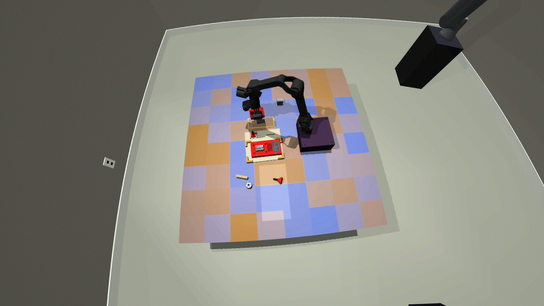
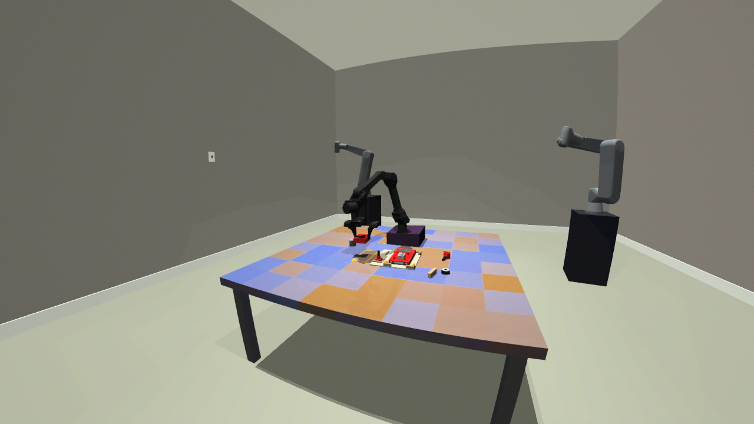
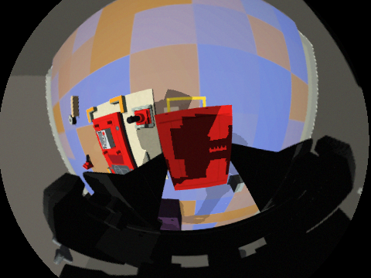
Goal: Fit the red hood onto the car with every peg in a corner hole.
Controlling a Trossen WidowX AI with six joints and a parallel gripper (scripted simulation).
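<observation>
Right now my gripper tip is 220 mm to the right of the grey engine block, 80 mm above it and 40 mm past it. From my gripper tip the other things lie so: red hood (10 mm above); wooden block (420 mm to the left, 90 mm below, 50 mm ahead); cream jig (200 mm to the left, 90 mm below, 60 mm behind).
</observation>
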